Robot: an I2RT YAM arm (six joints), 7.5 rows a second.
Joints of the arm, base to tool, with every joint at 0 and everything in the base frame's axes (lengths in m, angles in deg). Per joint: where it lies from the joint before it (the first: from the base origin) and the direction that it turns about. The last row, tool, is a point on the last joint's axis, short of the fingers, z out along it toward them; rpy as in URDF.
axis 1: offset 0 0 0.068 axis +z
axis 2: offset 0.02 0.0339 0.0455 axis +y
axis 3: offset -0.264 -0.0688 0 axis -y
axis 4: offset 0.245 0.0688 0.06 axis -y
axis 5: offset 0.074 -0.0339 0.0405 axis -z
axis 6: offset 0.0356 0 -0.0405 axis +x
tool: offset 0 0 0 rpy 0 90 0
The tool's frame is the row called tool.
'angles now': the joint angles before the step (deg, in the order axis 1, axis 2, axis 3, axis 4, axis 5, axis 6). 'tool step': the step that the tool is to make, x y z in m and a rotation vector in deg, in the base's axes. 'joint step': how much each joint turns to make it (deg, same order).
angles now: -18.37, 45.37, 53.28, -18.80, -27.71, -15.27
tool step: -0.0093, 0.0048, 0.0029, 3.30, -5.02, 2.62
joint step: -0.06, -3.15, -2.64, 5.64, -3.29, 4.94
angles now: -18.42, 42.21, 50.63, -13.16, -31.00, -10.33
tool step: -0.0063, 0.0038, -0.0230, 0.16, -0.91, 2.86
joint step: 0.05, -3.65, -6.56, 3.87, -2.84, 0.27
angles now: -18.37, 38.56, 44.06, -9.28, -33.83, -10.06
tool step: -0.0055, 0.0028, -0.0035, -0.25, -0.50, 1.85
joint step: -0.01, -1.71, -1.24, -0.05, -1.85, -0.24
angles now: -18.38, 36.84, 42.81, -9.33, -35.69, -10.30
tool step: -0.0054, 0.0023, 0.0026, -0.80, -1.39, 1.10
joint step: -0.03, -1.33, -0.07, 0.03, -1.12, -0.46
